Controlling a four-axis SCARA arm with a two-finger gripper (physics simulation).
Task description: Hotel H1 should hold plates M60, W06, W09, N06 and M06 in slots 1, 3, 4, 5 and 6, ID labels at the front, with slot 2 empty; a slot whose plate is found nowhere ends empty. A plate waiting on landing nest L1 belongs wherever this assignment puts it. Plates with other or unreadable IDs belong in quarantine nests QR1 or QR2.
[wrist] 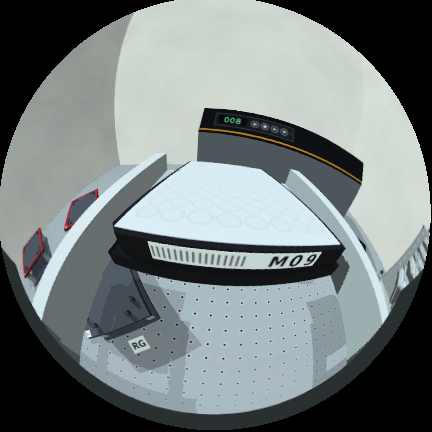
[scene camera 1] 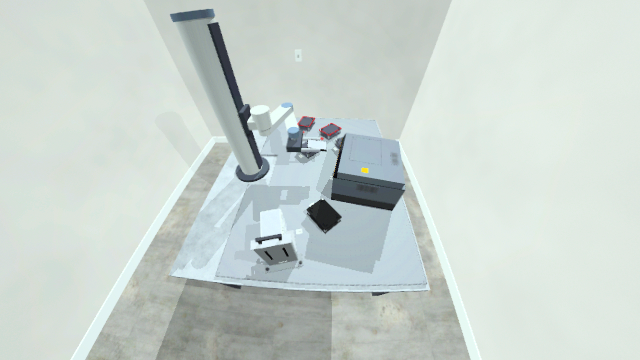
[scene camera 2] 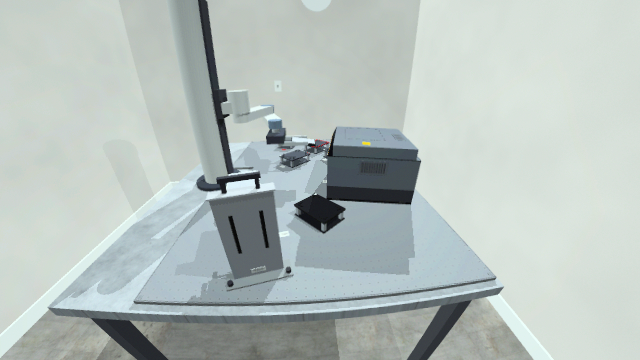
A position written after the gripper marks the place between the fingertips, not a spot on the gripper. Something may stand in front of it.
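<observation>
A grey instrument (wrist: 338, 188) is visible, and so is the gripper (wrist: 229, 168).
</observation>
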